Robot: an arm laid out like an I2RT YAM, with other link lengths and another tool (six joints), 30 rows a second.
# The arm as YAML. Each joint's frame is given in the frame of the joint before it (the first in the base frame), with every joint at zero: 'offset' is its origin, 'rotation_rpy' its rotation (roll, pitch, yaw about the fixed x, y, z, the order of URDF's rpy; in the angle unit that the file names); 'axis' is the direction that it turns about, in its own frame. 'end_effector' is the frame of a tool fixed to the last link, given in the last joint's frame.
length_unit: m
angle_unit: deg
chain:
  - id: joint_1
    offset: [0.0, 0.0, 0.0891]
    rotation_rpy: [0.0, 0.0, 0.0]
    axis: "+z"
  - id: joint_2
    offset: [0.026, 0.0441, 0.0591]
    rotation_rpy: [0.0, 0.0, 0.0]
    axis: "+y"
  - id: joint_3
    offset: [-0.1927, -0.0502, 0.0]
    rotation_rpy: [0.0, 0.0, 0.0]
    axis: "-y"
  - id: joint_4
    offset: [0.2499, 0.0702, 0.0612]
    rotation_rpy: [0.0, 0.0, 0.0]
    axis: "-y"
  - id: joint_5
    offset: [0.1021, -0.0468, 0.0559]
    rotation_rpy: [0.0, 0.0, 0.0]
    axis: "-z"
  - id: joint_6
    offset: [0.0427, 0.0, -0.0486]
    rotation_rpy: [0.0, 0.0, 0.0]
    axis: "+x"
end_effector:
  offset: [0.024, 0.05, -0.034]
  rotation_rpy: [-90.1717, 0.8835, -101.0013]
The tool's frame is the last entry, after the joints.
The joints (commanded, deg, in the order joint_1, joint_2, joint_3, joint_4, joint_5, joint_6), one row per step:
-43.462 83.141 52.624 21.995 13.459 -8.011
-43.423 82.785 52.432 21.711 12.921 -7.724
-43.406 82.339 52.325 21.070 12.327 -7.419
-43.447 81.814 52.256 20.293 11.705 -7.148
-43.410 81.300 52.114 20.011 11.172 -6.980
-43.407 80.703 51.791 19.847 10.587 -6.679
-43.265 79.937 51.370 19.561 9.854 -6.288
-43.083 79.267 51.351 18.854 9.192 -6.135
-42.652 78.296 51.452 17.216 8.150 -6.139
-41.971 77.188 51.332 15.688 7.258 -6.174
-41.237 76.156 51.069 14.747 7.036 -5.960
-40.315 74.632 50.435 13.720 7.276 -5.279
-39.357 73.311 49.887 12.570 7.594 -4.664
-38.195 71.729 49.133 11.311 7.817 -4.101
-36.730 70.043 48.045 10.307 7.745 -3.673
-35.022 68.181 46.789 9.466 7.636 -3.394
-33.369 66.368 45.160 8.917 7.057 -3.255
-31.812 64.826 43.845 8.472 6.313 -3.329
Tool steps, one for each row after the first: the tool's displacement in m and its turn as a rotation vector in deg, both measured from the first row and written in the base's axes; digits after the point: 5 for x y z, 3 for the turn. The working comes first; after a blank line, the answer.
Tool pose at each row, in the base's axes (x y z in m, rotation vector in deg; the steps are taken from these numbers as rounded here):
0.33591 -0.25590 0.20609 -36.052 123.624 -114.545
0.33577 -0.25413 0.20655 -36.280 123.370 -113.901
0.33536 -0.25222 0.20719 -36.640 123.280 -113.082
0.33458 -0.25052 0.20823 -37.012 123.229 -112.278
0.33427 -0.24875 0.21002 -37.215 122.762 -111.870
0.33365 -0.24680 0.21150 -37.262 122.282 -111.370
0.33333 -0.24345 0.21311 -37.490 121.663 -110.600
0.33337 -0.24040 0.21555 -38.044 121.149 -109.927
0.33364 -0.23467 0.21804 -39.626 120.670 -108.591
0.33430 -0.22732 0.22008 -41.318 120.066 -107.254
0.33524 -0.22075 0.22236 -42.026 119.571 -106.444
0.33576 -0.21259 0.22510 -42.025 119.319 -105.553
0.33640 -0.20458 0.22664 -42.233 119.316 -104.563
0.33686 -0.19476 0.22789 -42.794 119.140 -103.403
0.33765 -0.18259 0.22787 -43.973 118.486 -101.993
0.33843 -0.16889 0.22789 -45.435 117.429 -100.652
0.33836 -0.15492 0.22550 -47.392 116.171 -99.002
0.33835 -0.14208 0.22380 -49.469 114.661 -97.524

-0.00014 0.00177 0.00046 0.297 -0.206 0.529
-0.00055 0.00368 0.00110 0.738 -0.300 1.087
-0.00133 0.00538 0.00214 1.183 -0.357 1.618
-0.00164 0.00715 0.00393 1.276 -0.613 2.157
-0.00226 0.00910 0.00541 1.436 -0.995 2.694
-0.00258 0.01245 0.00702 1.705 -1.425 3.502
-0.00254 0.01550 0.00946 1.916 -1.570 4.315
-0.00227 0.02123 0.01195 2.454 -1.262 5.762
-0.00161 0.02858 0.01399 2.942 -0.928 7.315
-0.00067 0.03515 0.01627 3.229 -0.980 8.229
-0.00015 0.04331 0.01901 3.712 -1.365 8.799
0.00049 0.05132 0.02055 4.314 -1.513 9.329
0.00095 0.06114 0.02180 4.937 -1.570 10.159
0.00174 0.07331 0.02178 5.512 -1.543 11.601
0.00252 0.08701 0.02180 5.888 -1.506 13.354
0.00245 0.10098 0.01941 6.343 -1.300 15.530
0.00244 0.11382 0.01771 6.589 -1.058 17.818

